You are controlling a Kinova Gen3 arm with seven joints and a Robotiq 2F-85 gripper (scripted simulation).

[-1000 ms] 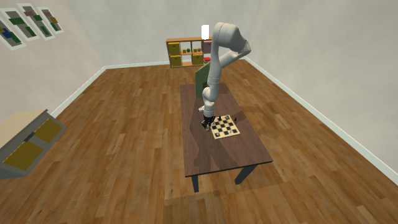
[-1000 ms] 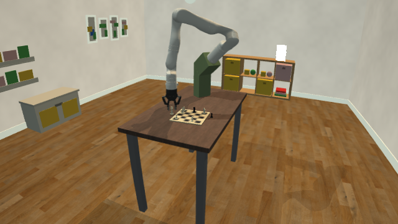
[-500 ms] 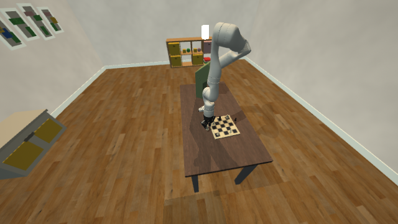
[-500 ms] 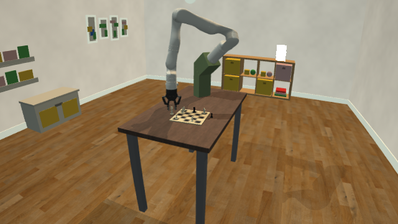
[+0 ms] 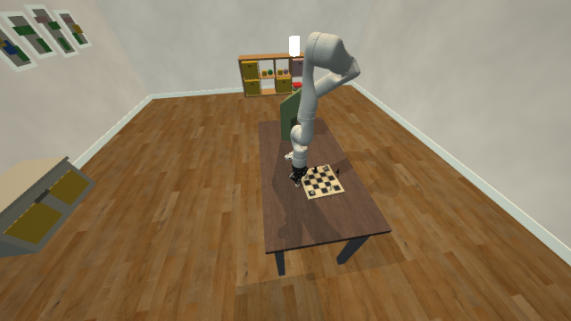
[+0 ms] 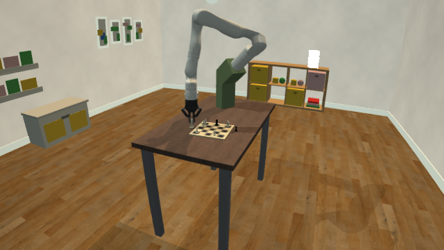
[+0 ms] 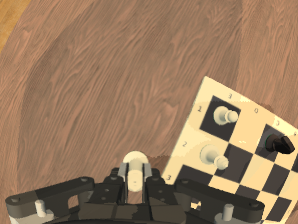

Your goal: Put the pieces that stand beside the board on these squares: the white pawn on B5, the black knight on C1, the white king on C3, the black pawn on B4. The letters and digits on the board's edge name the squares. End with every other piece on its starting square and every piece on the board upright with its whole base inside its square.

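Now: hand 140 mm to the right of the chessboard, 50 mm above it and 20 mm past it. Also, from my hand: black pawn: 270 mm to the left, 80 mm behind, 40 mm below; black knight: 120 mm to the left, 100 mm behind, 30 mm below; white king: 20 mm below.
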